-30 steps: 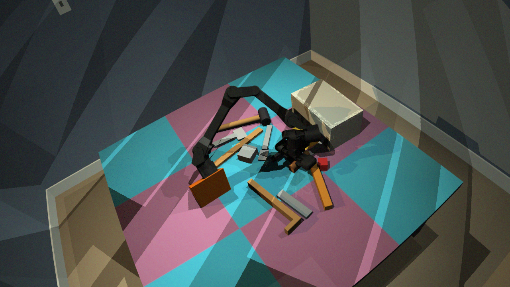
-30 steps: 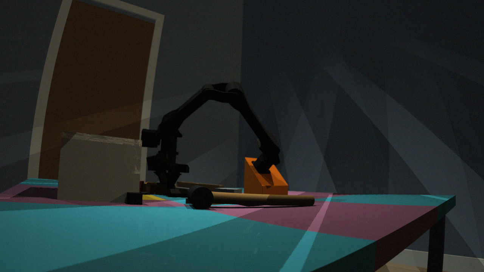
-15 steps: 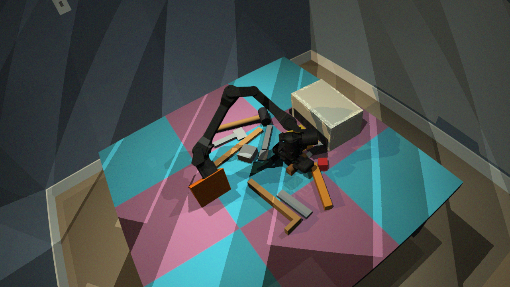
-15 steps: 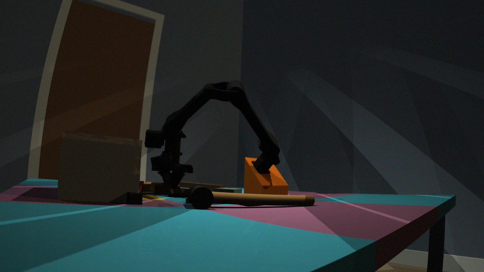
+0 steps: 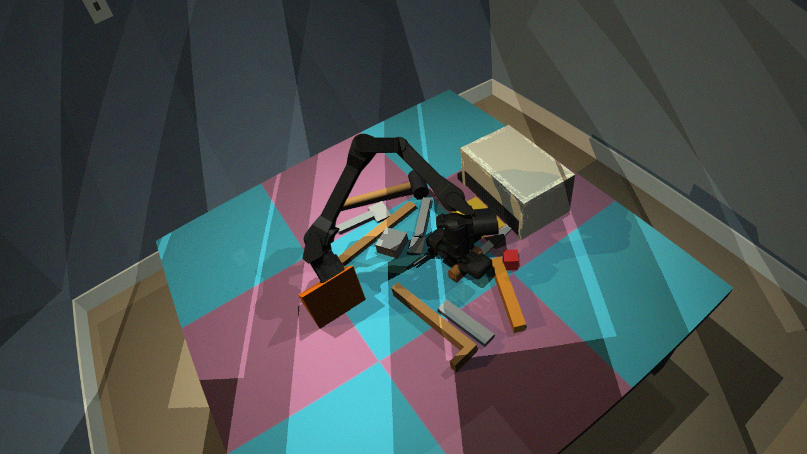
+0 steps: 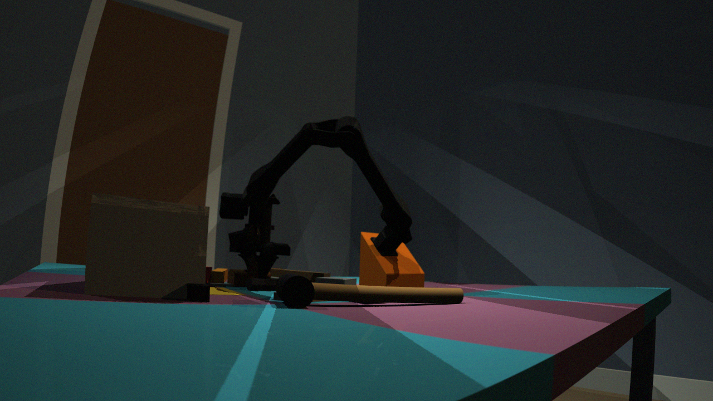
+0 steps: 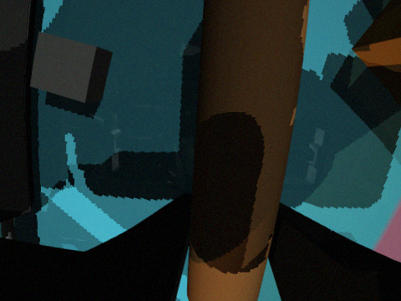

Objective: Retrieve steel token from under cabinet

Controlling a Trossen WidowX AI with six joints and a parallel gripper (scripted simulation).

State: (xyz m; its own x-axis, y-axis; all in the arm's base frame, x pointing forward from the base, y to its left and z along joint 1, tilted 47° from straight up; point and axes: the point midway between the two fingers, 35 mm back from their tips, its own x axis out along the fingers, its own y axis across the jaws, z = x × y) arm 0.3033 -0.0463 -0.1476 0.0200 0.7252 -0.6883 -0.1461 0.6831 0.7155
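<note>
Right now the small grey cube is 4 cm ahead of my gripper tip and 7 cm to the left of it. Also, from my gripper tip: orange bar: 4 cm ahead, 14 cm to the right, 1 cm above; then screwdriver: 1 cm behind, 10 cm to the left; then red cube: 12 cm ahead, 7 cm to the right, 1 cm above.
</note>
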